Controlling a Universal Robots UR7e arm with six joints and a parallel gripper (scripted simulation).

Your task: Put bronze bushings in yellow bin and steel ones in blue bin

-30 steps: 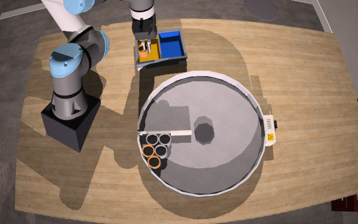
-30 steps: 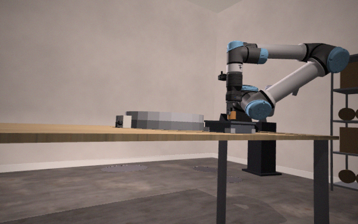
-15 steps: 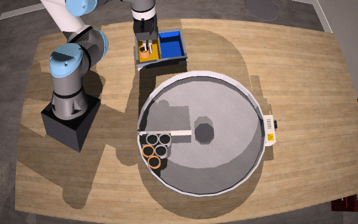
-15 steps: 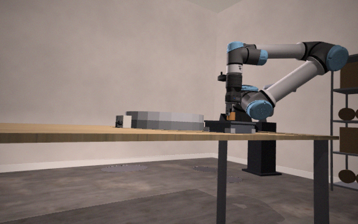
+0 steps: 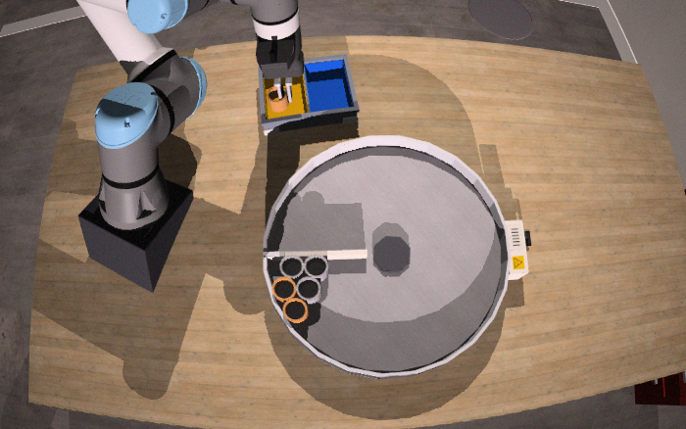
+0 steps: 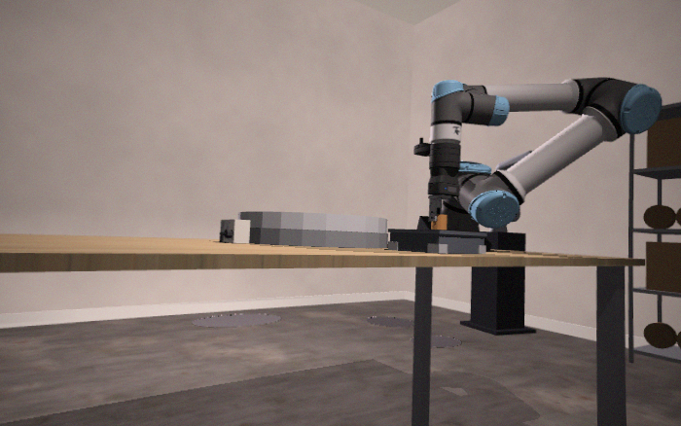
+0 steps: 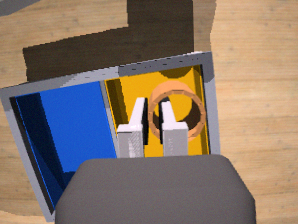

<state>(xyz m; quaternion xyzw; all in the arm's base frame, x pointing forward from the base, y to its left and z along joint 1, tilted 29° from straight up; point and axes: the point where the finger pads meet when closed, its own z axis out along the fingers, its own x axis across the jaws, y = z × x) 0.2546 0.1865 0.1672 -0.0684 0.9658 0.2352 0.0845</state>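
My gripper is now 3 cm short of the bin, 5 cm to the right of it and 7 cm above it. From my hand the other things lie so: turntable 23 cm ahead, 27 cm to the right, 4 cm below.
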